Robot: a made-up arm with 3 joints. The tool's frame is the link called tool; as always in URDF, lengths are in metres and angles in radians. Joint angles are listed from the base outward. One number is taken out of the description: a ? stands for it. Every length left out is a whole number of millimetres.
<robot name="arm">
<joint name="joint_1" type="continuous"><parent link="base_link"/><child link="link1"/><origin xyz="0.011 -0.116 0.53" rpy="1.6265 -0.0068 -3.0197"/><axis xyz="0 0 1"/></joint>
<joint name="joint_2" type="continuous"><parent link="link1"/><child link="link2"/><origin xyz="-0.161 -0.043 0" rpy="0 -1.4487 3.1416"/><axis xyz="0 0 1"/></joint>
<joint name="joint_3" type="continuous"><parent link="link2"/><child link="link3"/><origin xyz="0.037 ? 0" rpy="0.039 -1.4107 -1.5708"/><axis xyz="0 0 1"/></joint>
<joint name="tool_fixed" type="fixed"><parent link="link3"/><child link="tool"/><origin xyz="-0.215 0.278 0" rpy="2.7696 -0.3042 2.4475"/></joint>
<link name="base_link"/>
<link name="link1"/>
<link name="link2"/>
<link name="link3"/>
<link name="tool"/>
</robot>
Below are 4 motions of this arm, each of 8 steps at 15 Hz.
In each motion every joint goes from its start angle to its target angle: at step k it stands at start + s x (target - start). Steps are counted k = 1, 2, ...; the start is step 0. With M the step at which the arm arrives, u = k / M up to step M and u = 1 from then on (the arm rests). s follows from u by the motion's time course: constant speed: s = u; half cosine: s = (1 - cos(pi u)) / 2; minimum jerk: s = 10 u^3 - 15 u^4 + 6 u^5.
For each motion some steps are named. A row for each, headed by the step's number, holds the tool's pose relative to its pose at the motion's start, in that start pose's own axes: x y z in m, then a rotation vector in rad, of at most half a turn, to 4 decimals.
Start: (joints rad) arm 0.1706 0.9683 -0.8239
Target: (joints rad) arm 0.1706 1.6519 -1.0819
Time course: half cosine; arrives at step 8
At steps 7, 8:
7: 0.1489 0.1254 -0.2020 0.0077 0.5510 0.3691
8: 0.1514 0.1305 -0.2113 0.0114 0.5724 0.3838

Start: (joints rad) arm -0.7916 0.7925 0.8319
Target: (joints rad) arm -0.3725 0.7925 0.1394
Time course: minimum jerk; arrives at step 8
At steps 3, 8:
3: -0.0097 0.1170 -0.0033 -0.1102 -0.0199 0.2609
8: -0.1509 0.3621 -0.0615 -0.3314 -0.0514 0.9738

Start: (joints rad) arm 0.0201 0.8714 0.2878
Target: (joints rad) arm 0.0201 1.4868 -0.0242
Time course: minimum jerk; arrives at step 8
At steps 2, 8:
2: 0.0094 0.0255 -0.0046 -0.0612 0.0229 0.0132
8: 0.0860 0.2172 -0.1318 -0.5503 0.2901 0.1576

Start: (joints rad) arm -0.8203 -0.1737 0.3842
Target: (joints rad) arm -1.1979 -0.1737 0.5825
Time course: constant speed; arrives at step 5
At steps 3, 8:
3: -0.0836 -0.0385 0.0649 -0.0080 -0.1731 -0.1652
8: -0.1499 -0.0595 0.0990 0.0002 -0.2926 -0.2707

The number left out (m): -0.257
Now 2 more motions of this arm.
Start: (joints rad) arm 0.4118 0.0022 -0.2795
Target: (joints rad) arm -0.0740 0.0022 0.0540
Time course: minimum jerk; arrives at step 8
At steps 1, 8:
1: -0.0015 -0.0012 0.0016 -0.0039 -0.0022 -0.0084
8: -0.1394 -0.0456 0.1090 -0.1939 -0.2012 -0.5233

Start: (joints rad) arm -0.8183 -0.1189 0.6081
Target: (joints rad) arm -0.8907 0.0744 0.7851
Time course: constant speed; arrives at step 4
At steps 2, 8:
2: -0.0018 -0.0117 0.0019 -0.0581 0.0161 -0.1281
8: -0.0081 -0.0253 0.0062 -0.1120 0.0252 -0.2609

